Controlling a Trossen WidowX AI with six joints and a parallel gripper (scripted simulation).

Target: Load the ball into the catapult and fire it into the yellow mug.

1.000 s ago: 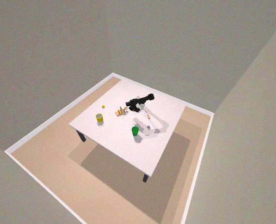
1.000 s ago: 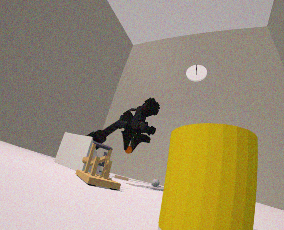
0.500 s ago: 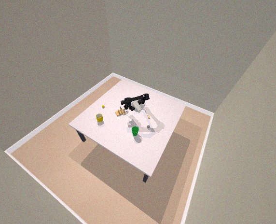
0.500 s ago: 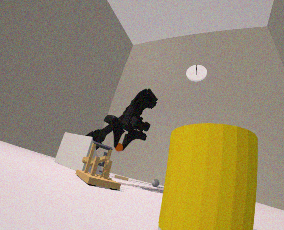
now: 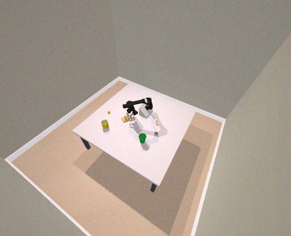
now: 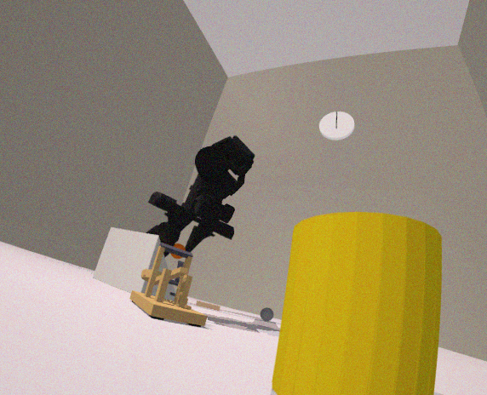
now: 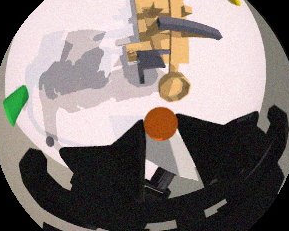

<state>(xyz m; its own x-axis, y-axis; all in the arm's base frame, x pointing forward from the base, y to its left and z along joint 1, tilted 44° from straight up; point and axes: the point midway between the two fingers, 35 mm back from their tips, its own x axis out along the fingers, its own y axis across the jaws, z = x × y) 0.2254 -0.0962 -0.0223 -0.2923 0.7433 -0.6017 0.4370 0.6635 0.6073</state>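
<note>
Right now my gripper tip is 5 cm short of the wooden catapult, 5 cm to the left of it and 6 cm above it. From my gripper tip the other things lie so: wooden block: 9 cm behind, 32 cm to the left, 10 cm below; then orange ball: 1 cm above; then yellow ball: 13 cm ahead, 37 cm to the right, 9 cm below.
</note>
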